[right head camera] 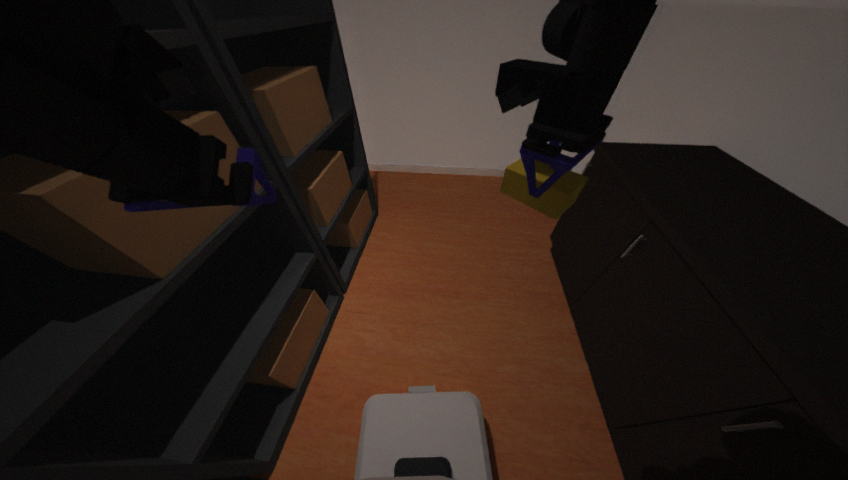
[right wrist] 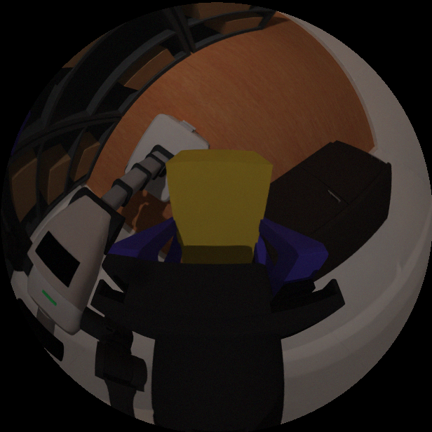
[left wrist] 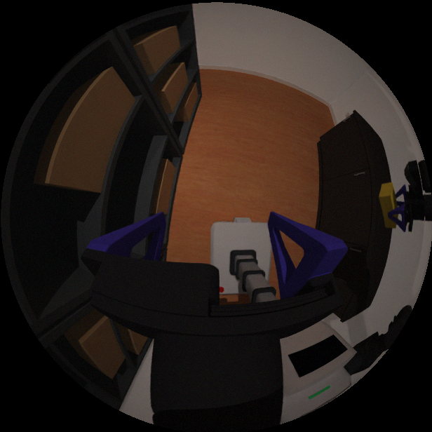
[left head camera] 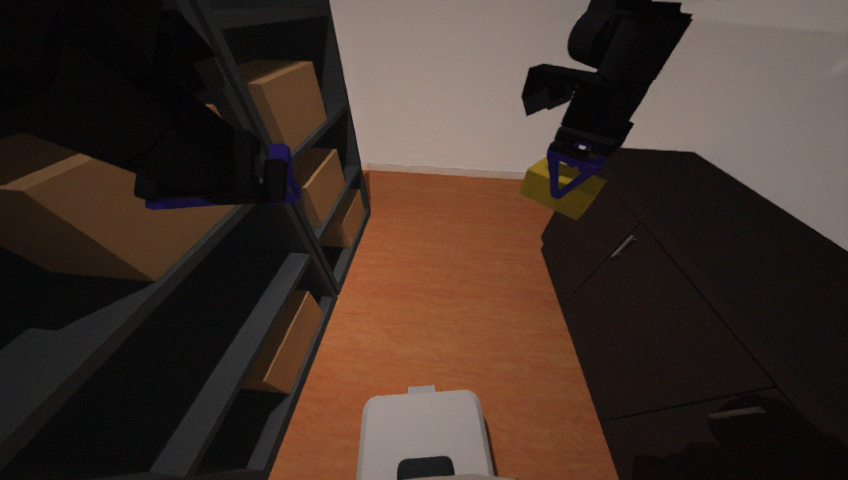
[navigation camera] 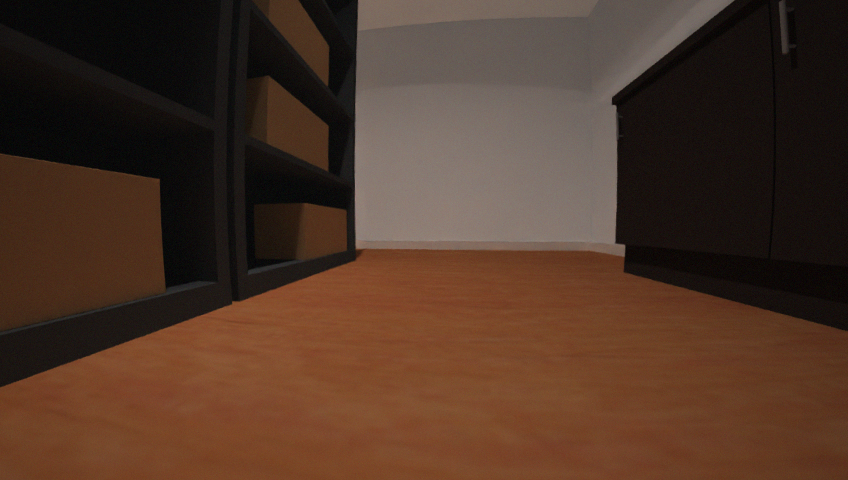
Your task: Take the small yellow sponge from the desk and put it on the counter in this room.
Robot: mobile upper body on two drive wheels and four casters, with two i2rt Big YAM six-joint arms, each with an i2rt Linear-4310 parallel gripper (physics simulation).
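Places are measured from the left arm's base along level axes (x ahead, y left, z up), in millimetres.
Pixels of known places: left gripper, fingertip midpoint: (right head camera: 241, 199) (left head camera: 262, 198); right gripper, fingertip midpoint: (right head camera: 543, 187) (left head camera: 562, 189).
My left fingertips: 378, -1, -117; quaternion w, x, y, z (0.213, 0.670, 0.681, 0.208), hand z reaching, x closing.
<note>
Ahead of a thing's pixels: the offset from my left fingertips to its middle, as dx, dy, dz. "pt": to the spot under its first point. Level surfaces: height alone.
The yellow sponge @[+37, -446, -17] (left head camera: 580, 199) (right head camera: 556, 196) (left wrist: 387, 205) (right wrist: 218, 197) is held in my right gripper (right wrist: 217, 217), which is shut on it. In the head camera views they are in the air near the far end of the dark counter (left head camera: 737, 231) (right head camera: 731, 220) (left wrist: 345, 185) (right wrist: 360, 220) (navigation camera: 696, 154), which runs along the right side. The counter has a dark flat top and doors with metal handles. My left gripper (left wrist: 216, 217) is open and empty, in front of the shelves in the head camera views. The desk does not show.
A dark shelf unit @[pt +628, +332, -920] (left head camera: 324, 261) (right head camera: 330, 261) (navigation camera: 224, 178) with several cardboard boxes (left head camera: 285, 101) (navigation camera: 303, 231) lines the left side, close to my left arm. An orange wood floor @[dz -1293] (left head camera: 452, 285) (navigation camera: 476, 356) runs between shelves and counter to a pale wall (left head camera: 440, 89) (navigation camera: 470, 148). My white base (left head camera: 422, 422) shows at the bottom.
</note>
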